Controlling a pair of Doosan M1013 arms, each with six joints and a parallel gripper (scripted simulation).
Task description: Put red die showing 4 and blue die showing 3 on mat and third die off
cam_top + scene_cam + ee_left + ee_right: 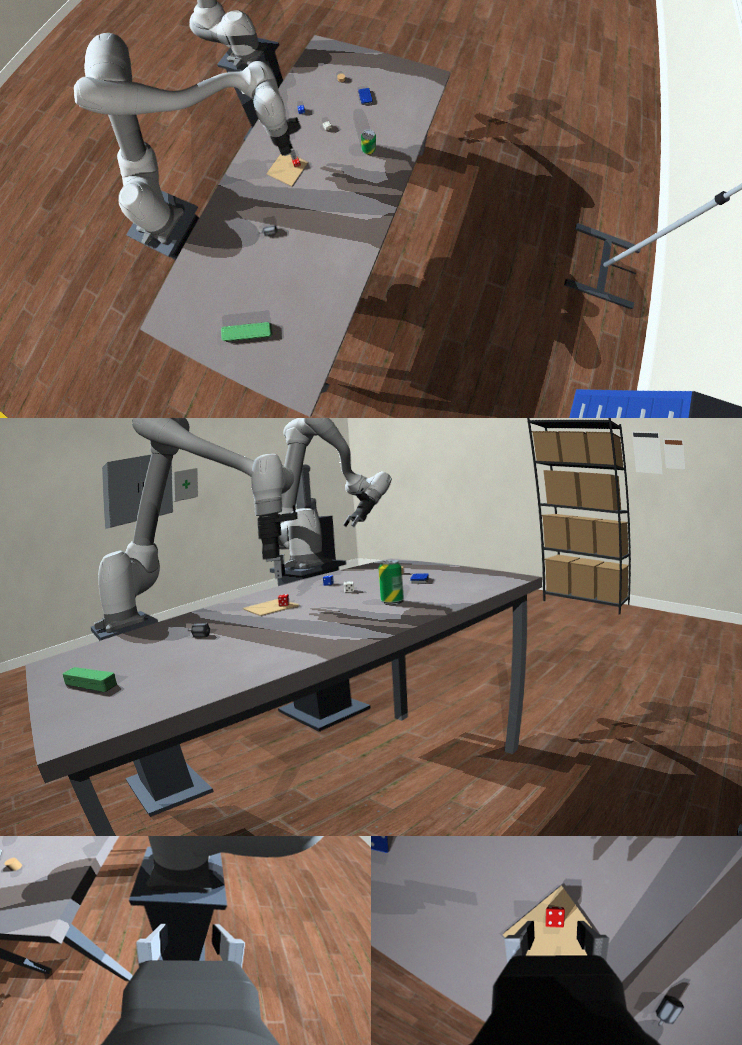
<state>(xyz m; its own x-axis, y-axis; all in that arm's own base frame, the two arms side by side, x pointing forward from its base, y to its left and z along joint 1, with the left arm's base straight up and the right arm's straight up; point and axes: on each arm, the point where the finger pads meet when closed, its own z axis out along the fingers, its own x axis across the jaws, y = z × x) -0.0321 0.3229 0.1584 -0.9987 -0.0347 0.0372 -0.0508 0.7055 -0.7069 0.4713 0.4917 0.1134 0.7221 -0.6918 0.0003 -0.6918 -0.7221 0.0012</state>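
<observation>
Right now the blue die is 80 mm behind my right hand, 300 mm to the left of it and 100 mm below it. The rest, counted from my right hand: white die: 80 mm ahead, 230 mm to the left, 100 mm below; red die: 90 mm below; tan mat: 30 mm behind, 30 mm to the right, 110 mm below.
</observation>
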